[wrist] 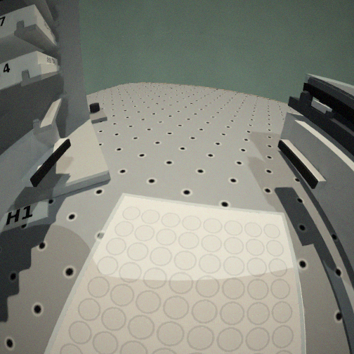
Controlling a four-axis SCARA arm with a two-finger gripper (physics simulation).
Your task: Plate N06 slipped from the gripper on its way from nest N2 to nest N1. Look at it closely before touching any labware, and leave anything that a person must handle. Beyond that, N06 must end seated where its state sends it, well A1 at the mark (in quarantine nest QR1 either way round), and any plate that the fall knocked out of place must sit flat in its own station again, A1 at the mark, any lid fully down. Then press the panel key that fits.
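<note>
A pale plate (194,260) with rows of round well outlines fills the lower middle of the wrist view. Its far edge is nearest the fingers and its near end runs out of view. No name or A1 corner can be read on it, so I cannot tell whether it is N06. My gripper (173,125) is open, with one dark-padded finger at the left and one at the right. Nothing is between the fingertips; the plate shows below them in the view. The panel keys and the nests N1, N2 and QR1 cannot be made out.
A label H1 (20,215) shows at the left, near a pale flat base (82,160). A grey rack (70,60) with shelves marked 4 and 7 stands at the upper left. A small black knob (95,107) stands beyond. A dark-topped device (330,92) stands at the right. The deck (210,150) is perforated.
</note>
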